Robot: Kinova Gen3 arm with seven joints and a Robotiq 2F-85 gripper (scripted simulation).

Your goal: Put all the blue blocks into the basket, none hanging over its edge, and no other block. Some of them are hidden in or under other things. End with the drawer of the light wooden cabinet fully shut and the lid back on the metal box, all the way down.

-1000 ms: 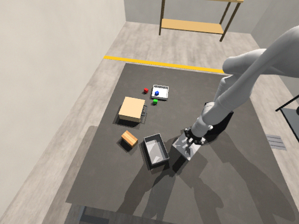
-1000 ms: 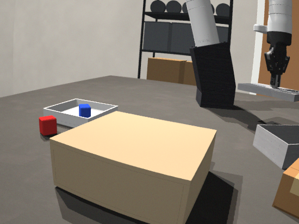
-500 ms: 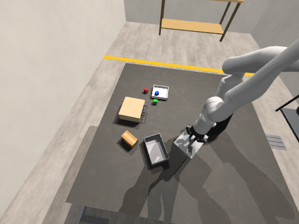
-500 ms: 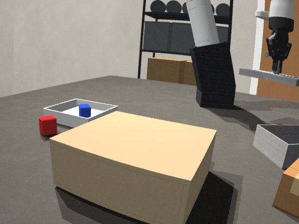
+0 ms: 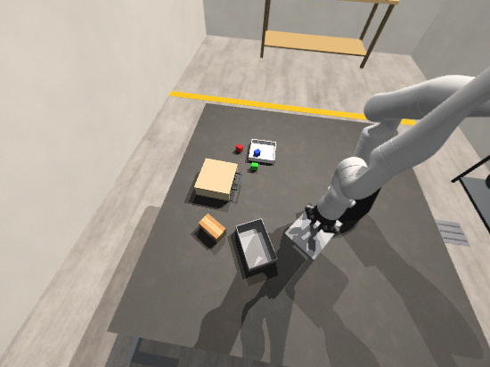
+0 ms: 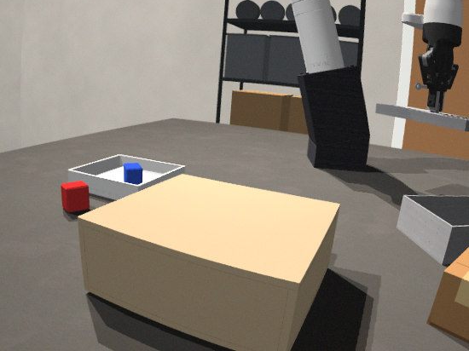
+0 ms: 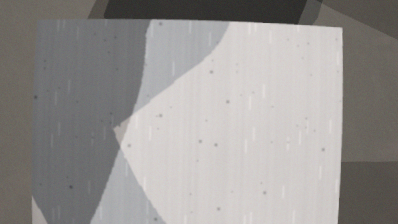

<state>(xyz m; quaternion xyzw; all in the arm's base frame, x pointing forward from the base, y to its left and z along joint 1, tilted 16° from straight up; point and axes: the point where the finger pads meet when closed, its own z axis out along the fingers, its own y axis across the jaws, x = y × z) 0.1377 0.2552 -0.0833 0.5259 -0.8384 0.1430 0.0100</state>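
Right now the grey metal box is 19 cm ahead of my hand, 8 cm to the left of it and 16 cm below it. Also, from my hand: lid: 3 cm below; brown box: 39 cm ahead, 8 cm to the left, 15 cm below; drawer: 45 cm ahead, 16 cm to the right, 15 cm below.
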